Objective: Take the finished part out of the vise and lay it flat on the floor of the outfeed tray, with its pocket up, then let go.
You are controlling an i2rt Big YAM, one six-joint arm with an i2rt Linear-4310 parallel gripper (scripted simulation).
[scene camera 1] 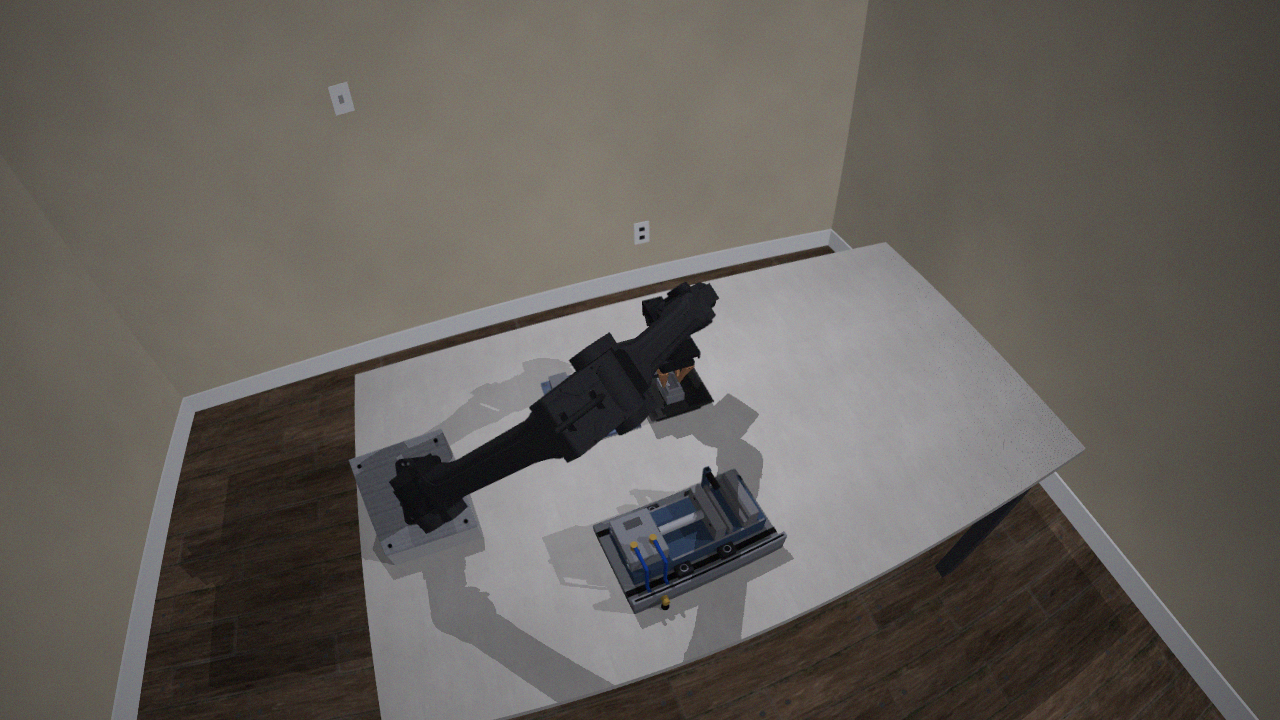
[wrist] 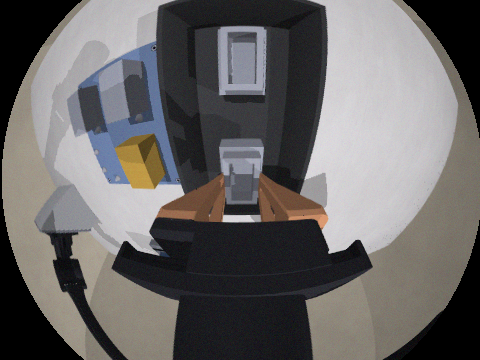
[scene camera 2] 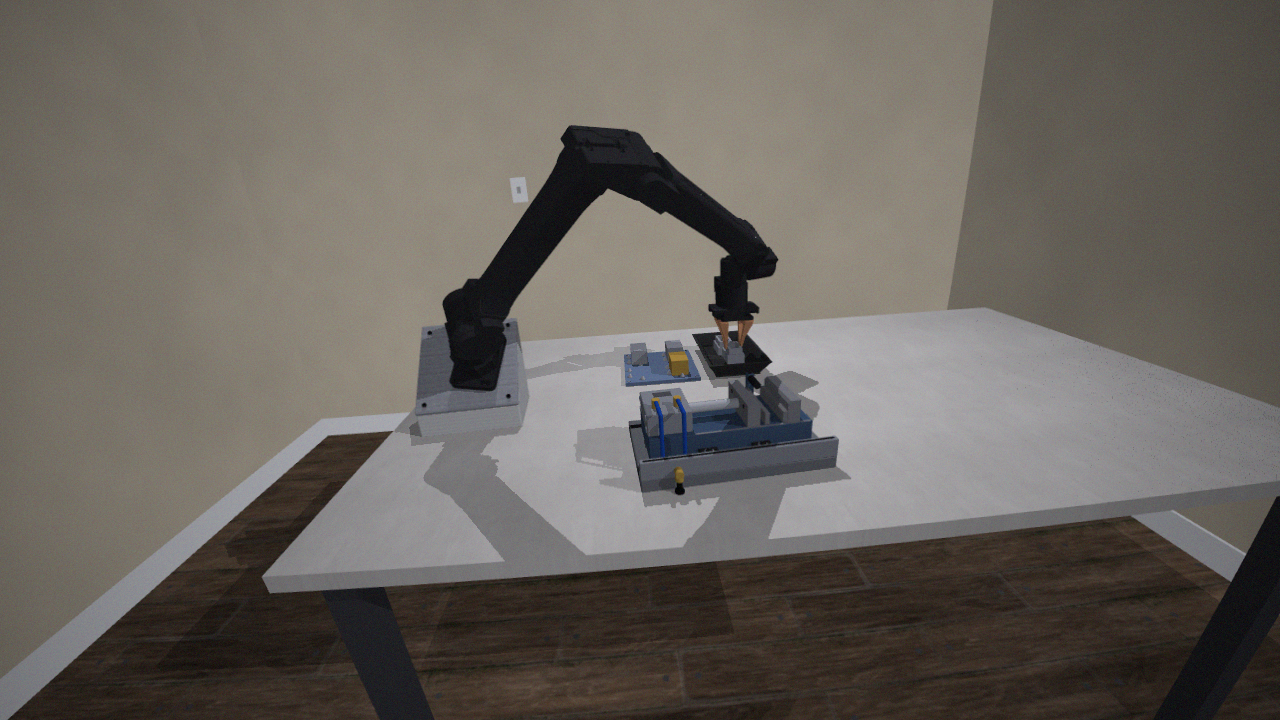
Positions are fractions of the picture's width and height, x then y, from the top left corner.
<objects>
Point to a blue plate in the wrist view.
0.23,0.38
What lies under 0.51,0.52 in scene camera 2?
A blue plate.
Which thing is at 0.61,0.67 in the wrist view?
My gripper.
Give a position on a yellow block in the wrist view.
At 0.29,0.43
</objects>
